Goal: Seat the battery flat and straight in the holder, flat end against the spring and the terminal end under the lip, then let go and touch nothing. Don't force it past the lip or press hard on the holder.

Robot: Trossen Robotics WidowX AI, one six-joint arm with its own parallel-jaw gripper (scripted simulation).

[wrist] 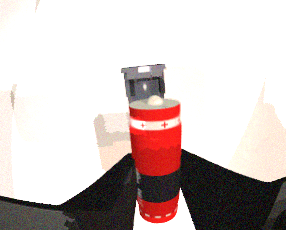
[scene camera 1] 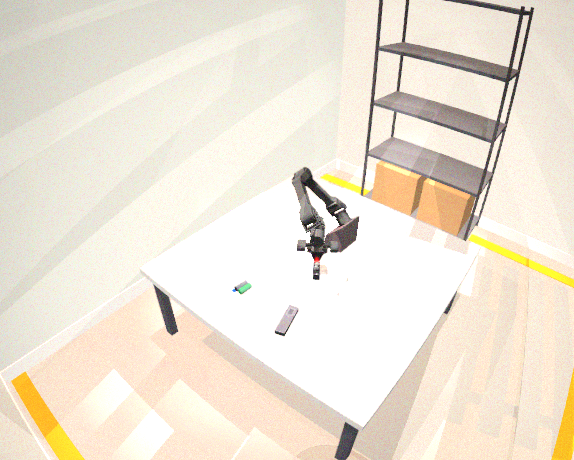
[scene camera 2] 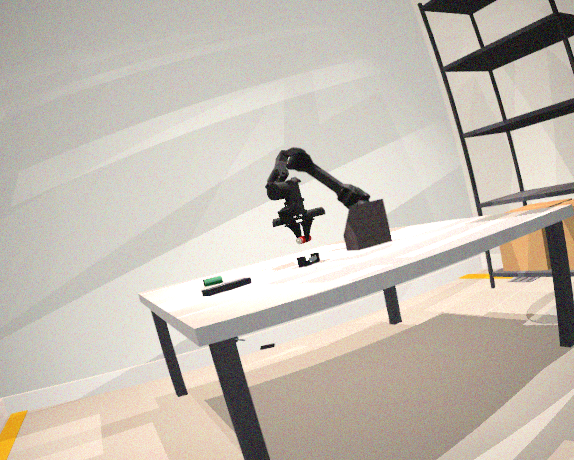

Labels:
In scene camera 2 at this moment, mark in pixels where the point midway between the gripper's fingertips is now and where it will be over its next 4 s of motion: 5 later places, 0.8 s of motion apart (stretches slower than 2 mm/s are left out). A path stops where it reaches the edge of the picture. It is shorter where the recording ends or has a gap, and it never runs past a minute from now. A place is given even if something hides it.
My gripper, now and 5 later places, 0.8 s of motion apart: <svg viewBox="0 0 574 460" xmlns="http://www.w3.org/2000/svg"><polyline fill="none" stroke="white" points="304,241 304,251 305,256 305,257 307,257 308,256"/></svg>

